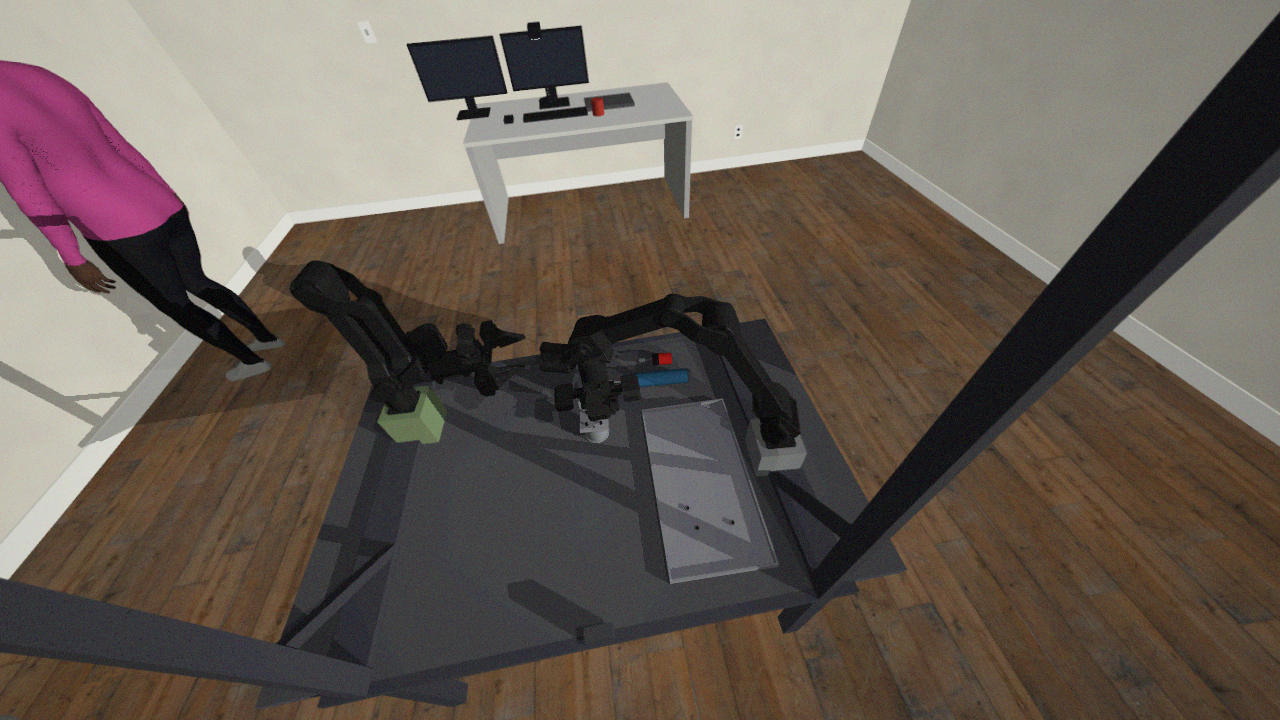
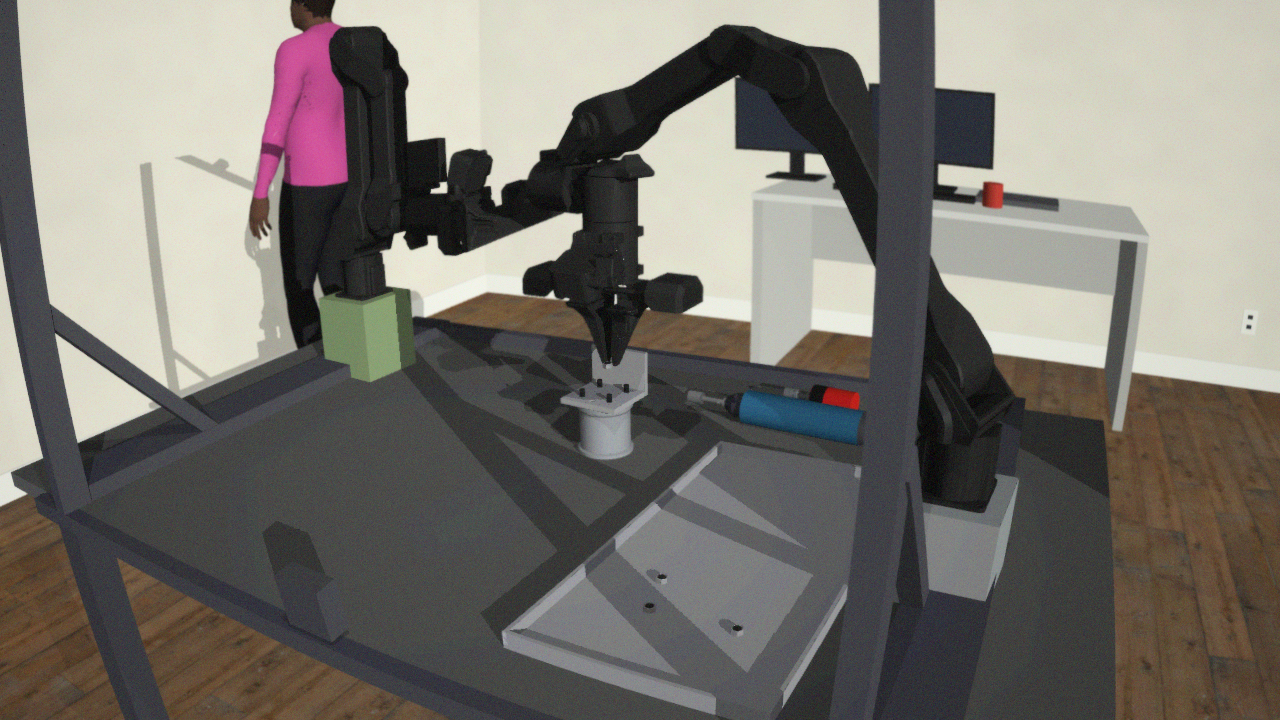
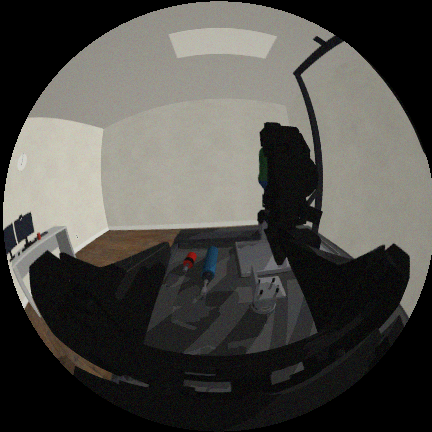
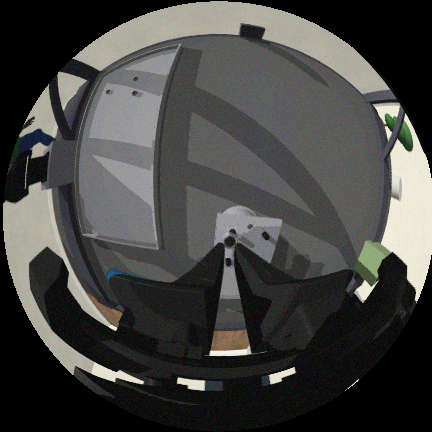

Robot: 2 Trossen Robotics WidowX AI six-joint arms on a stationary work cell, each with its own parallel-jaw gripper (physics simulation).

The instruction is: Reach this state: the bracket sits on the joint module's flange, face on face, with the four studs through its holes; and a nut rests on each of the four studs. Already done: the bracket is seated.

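Frame: origin at the left arm's base, x down, y back, z left, level; centimetres.
Seen in the pictures: left gripper, fingertip midpoint: [image 1: 524, 350] [image 2: 544, 216] [image 3: 229, 248]; right gripper, fingertip midpoint: [image 2: 611, 364] [image 3: 277, 263] [image 4: 228, 248]; left arm's base at its link origin: [image 1: 404, 403] [image 2: 364, 293]; right arm's base at its link origin: [image 1: 777, 435] [image 2: 955, 490] [image 4: 44, 167].
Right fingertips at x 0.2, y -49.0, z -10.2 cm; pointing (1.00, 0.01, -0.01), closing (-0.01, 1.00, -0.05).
Note:
Pixels of each thing's top centre, then the offset from my right fingertips to it.
- round joint module at its top centre: [image 2: 604, 386] [image 3: 267, 283] [image 1: 593, 416] dx +3.7, dy +2.5, dz +2.5 cm
- third nut at its top centre: [image 2: 737, 627] [image 1: 732, 522] dx +10.2, dy -26.2, dz -24.7 cm
- shallow tray at its top centre: [image 2: 740, 545] [image 4: 105, 128] [image 1: 700, 475] [image 3: 289, 249] dx +9.6, dy -21.3, dz -13.6 cm
- blue tool at its top centre: [image 2: 778, 396] [image 1: 648, 374] [image 3: 208, 261] dx +7.1, dy -12.6, dz +17.0 cm
- red-ended tool at its top centre: [image 2: 820, 386] [image 1: 654, 355] [image 3: 187, 258] dx +7.7, dy -15.4, dz +24.5 cm
The light grey bracket [image 2: 633, 368] [image 3: 272, 295] [image 4: 260, 220] sits flat on the round joint module [image 1: 597, 434] [image 2: 605, 434] [image 3: 263, 306], dark stud tips standing through its plate. My right gripper [image 2: 610, 362] [image 3: 277, 263] is shut on a nut [image 4: 229, 242] at its fingertips, pointing down close above the plate beside the bracket's upright wall. Which stud lies under it I cannot tell. Three nuts lie apart in the tray: one nut [image 1: 686, 507] [image 2: 662, 578], another nut [image 1: 697, 527] [image 2: 649, 607], and a third nut [image 1: 730, 521] [image 2: 737, 629]. My left gripper [image 1: 519, 351] [image 3: 229, 248] is open and empty, behind the module.
The shallow tray [image 1: 721, 570] [image 2: 608, 675] stands right of the module. A blue tool [image 1: 663, 377] [image 2: 796, 417] [image 3: 211, 261] and a red-ended tool [image 1: 662, 358] [image 2: 841, 397] [image 3: 190, 260] lie behind it. A frame post [image 1: 966, 394] [image 2: 902, 268] rises at the table's right side.

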